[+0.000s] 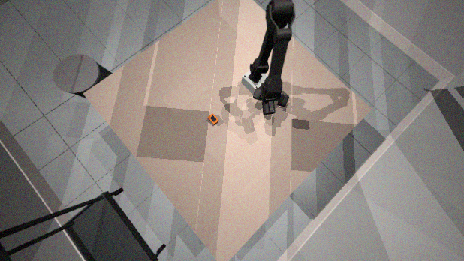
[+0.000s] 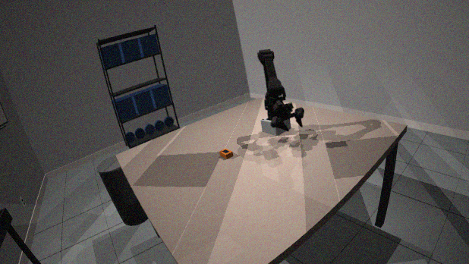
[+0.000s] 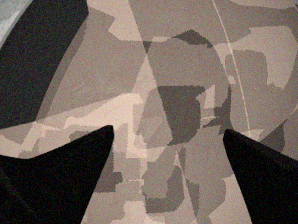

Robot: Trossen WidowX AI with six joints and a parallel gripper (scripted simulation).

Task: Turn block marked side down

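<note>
Right now my gripper tip is 32 cm short of the block, 21 cm to the left of it and 3 cm above it.
</note>
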